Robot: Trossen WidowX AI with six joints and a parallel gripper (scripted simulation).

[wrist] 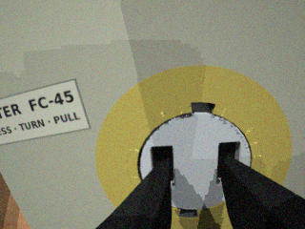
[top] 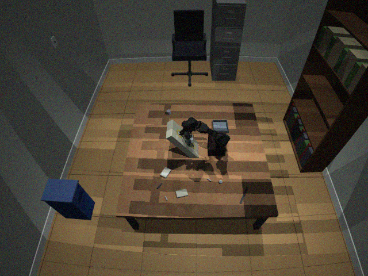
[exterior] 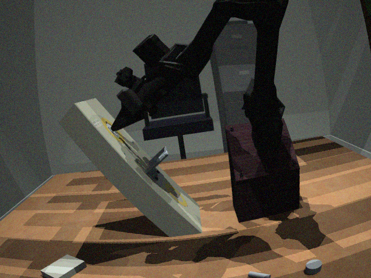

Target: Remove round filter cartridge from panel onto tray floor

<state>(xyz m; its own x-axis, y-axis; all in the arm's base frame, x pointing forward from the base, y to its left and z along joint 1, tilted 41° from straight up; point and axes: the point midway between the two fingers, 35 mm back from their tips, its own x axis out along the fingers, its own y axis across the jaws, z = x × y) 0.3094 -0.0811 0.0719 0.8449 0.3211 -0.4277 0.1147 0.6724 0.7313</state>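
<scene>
Now: the round grey filter cartridge 20 mm ahead of my gripper tip and 10 mm below it. Also, from my gripper tip: grey tray 410 mm behind, 260 mm to the right, 230 mm below; then service panel 80 mm below, 30 mm behind.
</scene>
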